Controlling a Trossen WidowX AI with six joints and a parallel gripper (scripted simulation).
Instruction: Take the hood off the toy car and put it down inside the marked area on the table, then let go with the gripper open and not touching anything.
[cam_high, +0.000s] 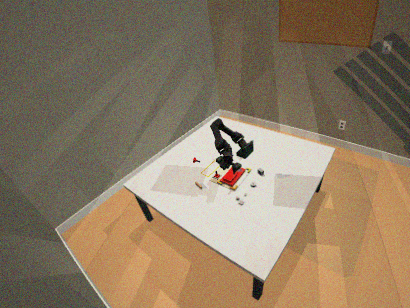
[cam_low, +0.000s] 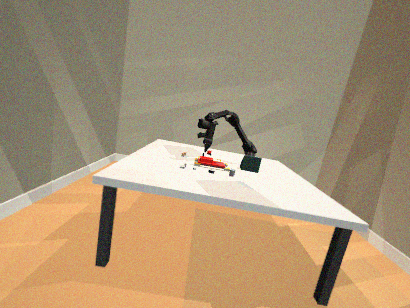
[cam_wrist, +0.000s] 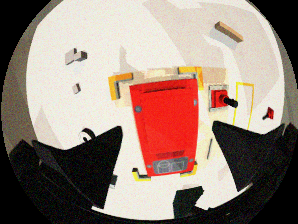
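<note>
Right now my gripper tip is 6 cm above the red hood, 2 cm past it and 1 cm to the left of it. From my gripper tip the other things lie so: tan block (17 cm to the right, 16 cm ahead, 9 cm below).
</note>
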